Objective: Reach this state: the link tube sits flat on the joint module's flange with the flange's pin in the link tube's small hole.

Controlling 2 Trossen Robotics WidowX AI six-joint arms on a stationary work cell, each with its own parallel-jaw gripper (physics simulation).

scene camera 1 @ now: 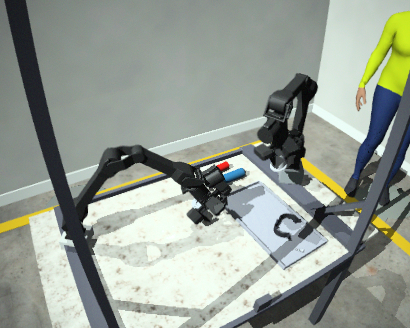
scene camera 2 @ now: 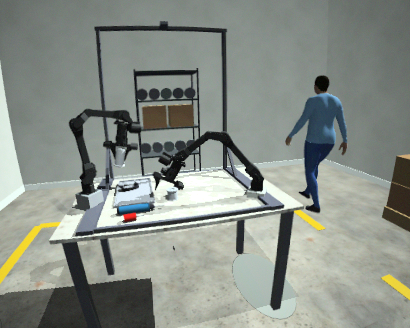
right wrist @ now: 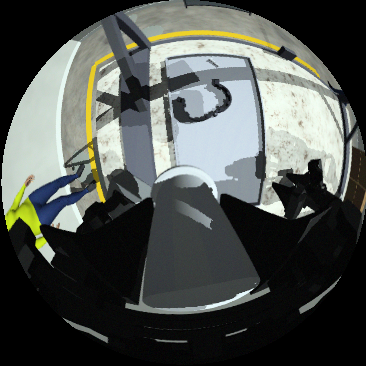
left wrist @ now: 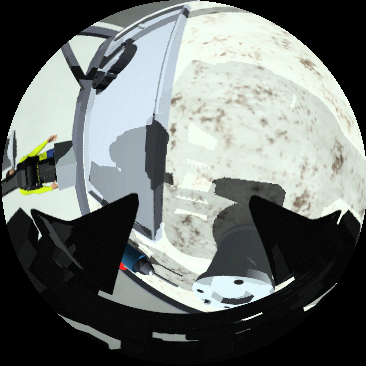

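Where they show: left gripper, fingertip midpoint: [scene camera 2: 162, 193] [right wrist: 279, 178] [left wrist: 196, 200]; right gripper, fingertip midpoint: [scene camera 1: 279, 162] [scene camera 2: 119, 160] [right wrist: 186, 201]; left arm's base, link origin: [scene camera 2: 257, 189]; right arm's base, link origin: [scene camera 1: 291, 164] [scene camera 2: 88, 192] [right wrist: 121, 205] [left wrist: 54, 166].
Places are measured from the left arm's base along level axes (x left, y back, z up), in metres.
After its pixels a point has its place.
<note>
The joint module [scene camera 2: 172, 194] @[x 0.230, y -0.424, z 0.004 m] [left wrist: 242, 255] @[x 0.189, y -0.461, z 0.005 m], a short dark grey cylinder, stands upright on the table; its pale flange [left wrist: 225, 290] has several holes. Its pin cannot be made out. In scene camera 1 the left gripper mostly hides it. My left gripper [scene camera 1: 206, 212] [scene camera 2: 168, 183] [left wrist: 196, 200] @[x 0.200, y -0.511, z -0.012 m] is open and empty, close above the module, which shows near one fingertip in the left wrist view. My right gripper [scene camera 1: 278, 157] @[x 0.282, y -0.724, z 0.191 m] [scene camera 2: 120, 147] [right wrist: 186, 201] @[x 0.282, y -0.724, z 0.191 m] is shut on the link tube [scene camera 2: 120, 158] @[x 0.307, y -0.696, z 0.208 m] [right wrist: 195, 250], holding it high above the table near the tray. The tube's small hole does not show.
A grey tray [scene camera 1: 262, 212] @[x 0.240, y -0.685, z -0.031 m] [left wrist: 130, 110] @[x 0.205, y -0.641, z -0.031 m] [right wrist: 220, 145] @[x 0.236, y -0.689, z -0.031 m] holds a black C-shaped piece [scene camera 1: 278, 227] @[x 0.142, y -0.734, z -0.009 m] [right wrist: 227, 102] @[x 0.145, y -0.733, z -0.009 m]. A blue-handled tool [scene camera 1: 234, 174] @[x 0.430, y -0.561, z 0.002 m] [scene camera 2: 134, 208] @[x 0.438, y -0.525, z -0.004 m] [left wrist: 133, 257] @[x 0.366, y -0.494, z -0.009 m] and a red cylinder [scene camera 1: 223, 165] @[x 0.496, y -0.509, z -0.004 m] [scene camera 2: 130, 217] @[x 0.512, y -0.492, z -0.010 m] lie by the tray's end. Frame posts rise at the table's edge.
</note>
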